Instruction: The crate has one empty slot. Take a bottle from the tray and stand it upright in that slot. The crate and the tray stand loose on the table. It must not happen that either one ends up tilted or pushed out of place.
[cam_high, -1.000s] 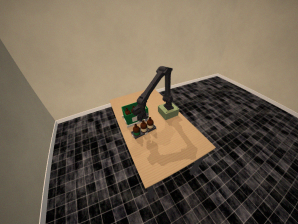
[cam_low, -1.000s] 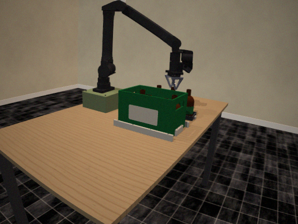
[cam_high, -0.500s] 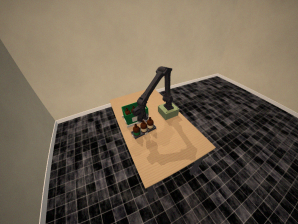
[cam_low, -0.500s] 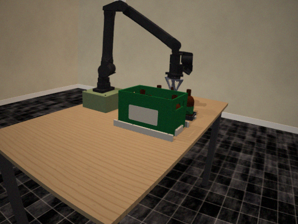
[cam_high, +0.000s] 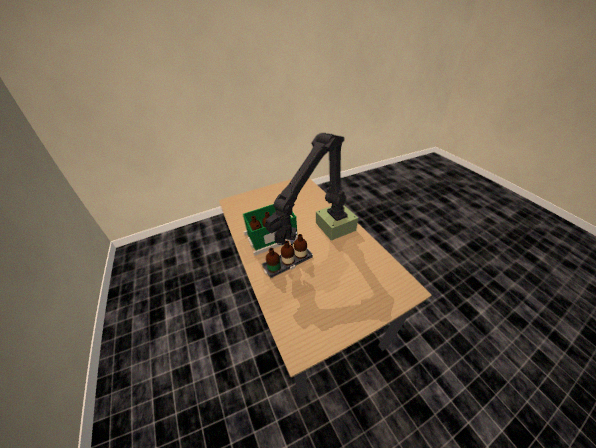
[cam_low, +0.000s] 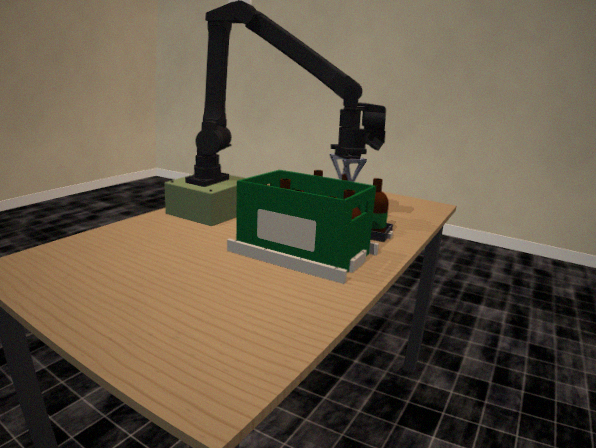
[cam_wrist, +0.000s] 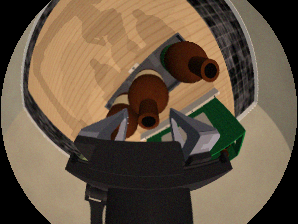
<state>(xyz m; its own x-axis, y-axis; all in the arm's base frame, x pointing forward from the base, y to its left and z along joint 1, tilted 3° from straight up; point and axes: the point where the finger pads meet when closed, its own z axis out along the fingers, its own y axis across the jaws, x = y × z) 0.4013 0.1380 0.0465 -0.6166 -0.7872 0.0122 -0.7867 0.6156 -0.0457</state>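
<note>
Right now my hand is 60 mm above the brown bottle. Round my hand: green crate: 240 mm to the right, 60 mm below, 10 mm ahead; then dark tray: 140 mm below.
</note>
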